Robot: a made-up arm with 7 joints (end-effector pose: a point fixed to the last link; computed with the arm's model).
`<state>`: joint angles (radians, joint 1 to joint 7).
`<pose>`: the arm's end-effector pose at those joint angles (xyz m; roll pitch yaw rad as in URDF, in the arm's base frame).
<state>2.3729 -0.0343 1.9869 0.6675 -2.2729 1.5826 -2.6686</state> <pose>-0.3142 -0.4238 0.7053 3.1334 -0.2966 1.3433</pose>
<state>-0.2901 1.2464 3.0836 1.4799 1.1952 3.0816 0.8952</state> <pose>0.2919 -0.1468 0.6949 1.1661 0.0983 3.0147</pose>
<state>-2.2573 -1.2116 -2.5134 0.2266 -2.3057 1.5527 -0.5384</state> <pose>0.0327 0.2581 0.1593 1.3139 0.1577 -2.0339</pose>
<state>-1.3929 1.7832 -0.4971 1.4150 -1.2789 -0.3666 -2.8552</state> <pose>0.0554 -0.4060 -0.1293 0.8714 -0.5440 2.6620</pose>
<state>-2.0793 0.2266 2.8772 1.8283 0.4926 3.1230 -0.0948</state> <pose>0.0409 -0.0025 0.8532 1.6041 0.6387 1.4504</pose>
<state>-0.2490 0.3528 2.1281 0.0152 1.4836 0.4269 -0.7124</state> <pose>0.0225 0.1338 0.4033 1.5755 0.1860 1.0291</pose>
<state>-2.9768 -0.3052 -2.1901 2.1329 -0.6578 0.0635 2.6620</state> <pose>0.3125 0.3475 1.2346 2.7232 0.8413 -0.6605</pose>
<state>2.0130 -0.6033 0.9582 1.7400 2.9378 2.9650 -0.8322</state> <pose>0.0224 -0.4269 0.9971 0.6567 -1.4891 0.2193</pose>
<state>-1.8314 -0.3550 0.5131 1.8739 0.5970 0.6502 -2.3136</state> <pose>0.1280 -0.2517 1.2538 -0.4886 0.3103 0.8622</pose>
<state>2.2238 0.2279 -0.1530 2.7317 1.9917 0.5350 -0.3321</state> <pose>-0.2498 0.3766 1.2610 -2.6714 -0.1247 0.8075</pose>
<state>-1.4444 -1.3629 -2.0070 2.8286 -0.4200 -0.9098 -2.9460</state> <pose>0.0434 0.7334 0.7703 -1.2592 0.3995 2.8527</pose>
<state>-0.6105 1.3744 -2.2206 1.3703 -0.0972 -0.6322 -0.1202</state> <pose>0.3133 -0.5899 0.9018 -1.1552 0.3002 -0.0998</pose>
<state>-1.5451 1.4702 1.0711 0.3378 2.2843 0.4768 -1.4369</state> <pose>0.1401 0.0427 0.3355 1.6567 1.1737 -1.6406</pose>
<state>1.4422 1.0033 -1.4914 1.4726 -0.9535 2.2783 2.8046</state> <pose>0.2612 0.1549 0.8225 2.9342 0.0375 1.9822</pose>
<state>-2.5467 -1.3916 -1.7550 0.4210 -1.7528 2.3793 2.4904</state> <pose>0.1760 0.3559 0.2473 0.0376 -1.0860 1.3631</pose>
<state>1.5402 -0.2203 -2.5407 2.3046 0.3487 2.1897 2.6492</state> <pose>0.1717 -0.3732 0.8791 0.5933 -0.1063 2.7946</pose>
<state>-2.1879 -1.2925 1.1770 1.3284 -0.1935 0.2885 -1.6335</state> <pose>0.6686 0.0548 0.8483 -0.4976 1.2752 0.4705</pose>
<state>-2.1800 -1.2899 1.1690 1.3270 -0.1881 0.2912 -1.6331</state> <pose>0.6641 0.0583 0.8538 -0.5102 1.2628 0.4620</pose>
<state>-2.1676 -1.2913 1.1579 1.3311 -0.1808 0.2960 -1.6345</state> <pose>0.6600 0.0684 0.8599 -0.5402 1.2528 0.4438</pose>
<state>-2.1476 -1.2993 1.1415 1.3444 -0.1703 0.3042 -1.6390</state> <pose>0.6563 0.0894 0.8668 -0.5995 1.2466 0.4095</pose>
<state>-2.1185 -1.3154 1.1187 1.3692 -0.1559 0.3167 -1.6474</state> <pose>0.6520 0.1243 0.8743 -0.6947 1.2436 0.3553</pose>
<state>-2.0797 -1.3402 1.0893 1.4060 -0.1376 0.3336 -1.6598</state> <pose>0.6453 0.1743 0.8812 -0.8289 1.2423 0.2799</pose>
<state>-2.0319 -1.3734 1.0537 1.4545 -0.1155 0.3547 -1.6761</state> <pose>0.6338 0.2391 0.8860 -1.0003 1.2392 0.1847</pose>
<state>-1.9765 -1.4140 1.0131 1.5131 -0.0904 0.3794 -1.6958</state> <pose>0.6146 0.3165 0.8864 -1.2008 1.2314 0.0759</pose>
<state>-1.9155 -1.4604 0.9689 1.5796 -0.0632 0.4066 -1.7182</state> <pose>0.5852 0.4028 0.8806 -1.4175 1.2161 -0.0362</pose>
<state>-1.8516 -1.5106 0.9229 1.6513 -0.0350 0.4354 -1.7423</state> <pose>0.5446 0.4925 0.8672 -1.6341 1.1923 -0.1401</pose>
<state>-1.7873 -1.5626 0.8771 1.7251 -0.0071 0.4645 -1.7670</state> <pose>0.4936 0.5799 0.8455 -1.8384 1.1607 -0.2281</pose>
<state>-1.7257 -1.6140 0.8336 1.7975 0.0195 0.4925 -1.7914</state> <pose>0.4354 0.6589 0.8167 -2.0213 1.1239 -0.2971</pose>
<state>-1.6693 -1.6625 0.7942 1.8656 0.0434 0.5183 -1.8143</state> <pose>0.3746 0.7259 0.7829 -2.1793 1.0845 -0.3487</pose>
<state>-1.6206 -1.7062 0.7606 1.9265 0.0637 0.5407 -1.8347</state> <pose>0.3167 0.7789 0.7472 -2.3111 1.0456 -0.3864</pose>
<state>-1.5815 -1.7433 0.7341 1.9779 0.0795 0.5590 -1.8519</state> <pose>0.2669 0.8178 0.7130 -2.4170 1.0102 -0.4148</pose>
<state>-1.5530 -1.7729 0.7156 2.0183 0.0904 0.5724 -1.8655</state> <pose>0.2287 0.8445 0.6831 -2.4994 0.9808 -0.4382</pose>
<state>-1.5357 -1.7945 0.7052 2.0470 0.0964 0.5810 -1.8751</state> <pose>0.2043 0.8611 0.6595 -2.5596 0.9591 -0.4596</pose>
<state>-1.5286 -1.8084 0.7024 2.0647 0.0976 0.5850 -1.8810</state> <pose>0.1935 0.8701 0.6429 -2.6014 0.9455 -0.4811</pose>
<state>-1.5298 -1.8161 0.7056 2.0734 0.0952 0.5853 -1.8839</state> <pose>0.1938 0.8737 0.6324 -2.6293 0.9389 -0.5037</pose>
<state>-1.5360 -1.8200 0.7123 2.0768 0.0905 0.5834 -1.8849</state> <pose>0.2008 0.8741 0.6257 -2.6491 0.9365 -0.5273</pose>
